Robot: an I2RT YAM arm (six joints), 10 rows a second.
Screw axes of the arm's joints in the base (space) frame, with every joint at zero. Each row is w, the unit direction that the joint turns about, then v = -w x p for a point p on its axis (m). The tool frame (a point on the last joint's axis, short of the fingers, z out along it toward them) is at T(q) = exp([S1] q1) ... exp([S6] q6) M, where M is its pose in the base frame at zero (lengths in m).
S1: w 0 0 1 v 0.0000 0.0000 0.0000
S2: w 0 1 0 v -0.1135 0.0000 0.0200
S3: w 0 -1 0 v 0.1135 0.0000 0.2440
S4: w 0 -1 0 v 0.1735 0.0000 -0.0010
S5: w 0 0 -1 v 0.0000 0.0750 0.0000
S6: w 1 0 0 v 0.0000 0.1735 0.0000
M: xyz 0.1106 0.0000 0.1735 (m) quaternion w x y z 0.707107 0 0.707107 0
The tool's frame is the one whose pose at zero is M.
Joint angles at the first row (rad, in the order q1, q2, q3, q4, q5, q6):
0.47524, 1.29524, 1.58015, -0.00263, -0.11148, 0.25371
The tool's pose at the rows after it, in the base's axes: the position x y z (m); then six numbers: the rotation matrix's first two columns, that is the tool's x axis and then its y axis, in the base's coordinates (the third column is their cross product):
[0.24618 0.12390 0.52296 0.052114 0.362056 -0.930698 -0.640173 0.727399 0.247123]
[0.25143 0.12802 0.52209 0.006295 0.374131 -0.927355 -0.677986 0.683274 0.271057]
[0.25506 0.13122 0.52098 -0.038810 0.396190 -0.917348 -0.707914 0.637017 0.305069]
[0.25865 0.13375 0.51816 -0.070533 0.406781 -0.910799 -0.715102 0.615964 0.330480]
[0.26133 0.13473 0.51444 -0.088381 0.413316 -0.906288 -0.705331 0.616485 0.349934]
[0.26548 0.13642 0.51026 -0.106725 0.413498 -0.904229 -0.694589 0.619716 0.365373]
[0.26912 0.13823 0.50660 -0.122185 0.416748 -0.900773 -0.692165 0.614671 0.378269]
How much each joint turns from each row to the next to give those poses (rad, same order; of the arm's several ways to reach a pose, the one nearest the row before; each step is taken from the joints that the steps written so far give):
-0.03488, 0.01302, 0.00430, 0.00533, -0.09049, 0.06320
-0.00164, 0.02313, 0.01702, -0.00270, -0.05630, 0.03805
-0.00078, 0.01547, 0.00612, 0.01066, -0.04618, 0.04931
0.00073, 0.01115, -0.00065, 0.00421, -0.01639, 0.02877
0.00005, 0.00391, -0.00821, 0.00012, 0.00783, 0.01449
-0.00004, 0.00965, -0.00303, -0.00511, 0.00652, 0.00828
0.00002, 0.00885, -0.00552, 0.00624, -0.00254, 0.01154

